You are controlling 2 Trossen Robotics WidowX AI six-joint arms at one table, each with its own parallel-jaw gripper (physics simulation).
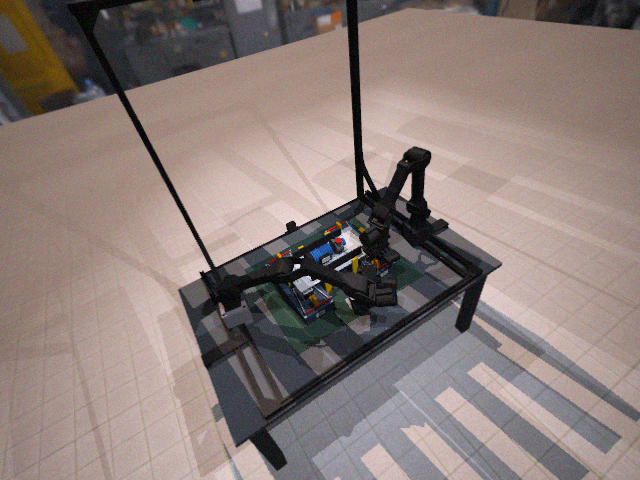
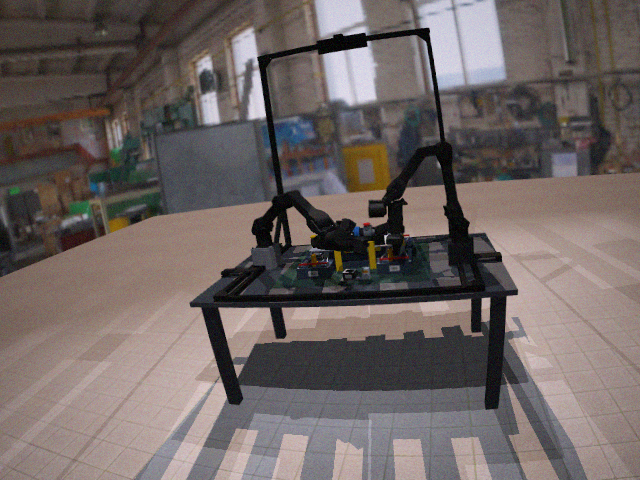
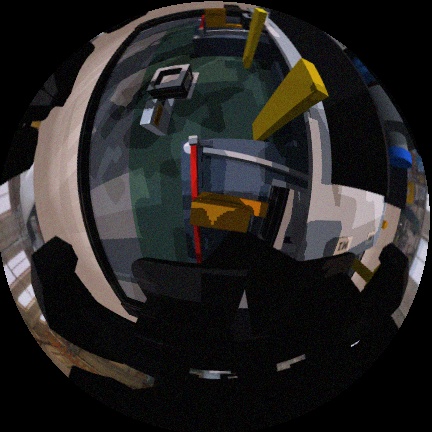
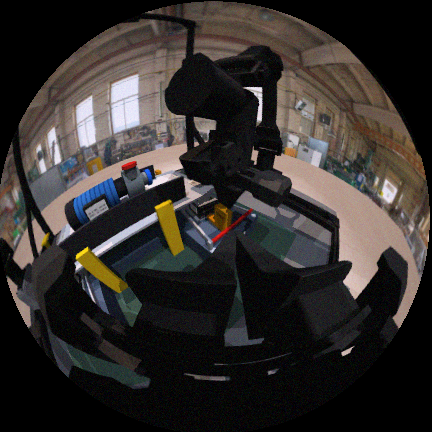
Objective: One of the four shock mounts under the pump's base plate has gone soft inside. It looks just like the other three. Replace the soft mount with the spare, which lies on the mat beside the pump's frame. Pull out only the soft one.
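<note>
The pump, with its blue motor, sits on a pale base plate in a dark frame on the green mat. My left gripper is shut and empty. Its tips press down on top of an orange shock mount at the frame's corner beside a red bar. My right gripper is shut and empty, low over the mat beside the frame. A small grey and orange block, the spare, lies on the mat.
Yellow posts stand up along the frame's side. A black square ring-shaped holder lies next to the spare. A grey box sits by the right arm's base. Black rails edge the table.
</note>
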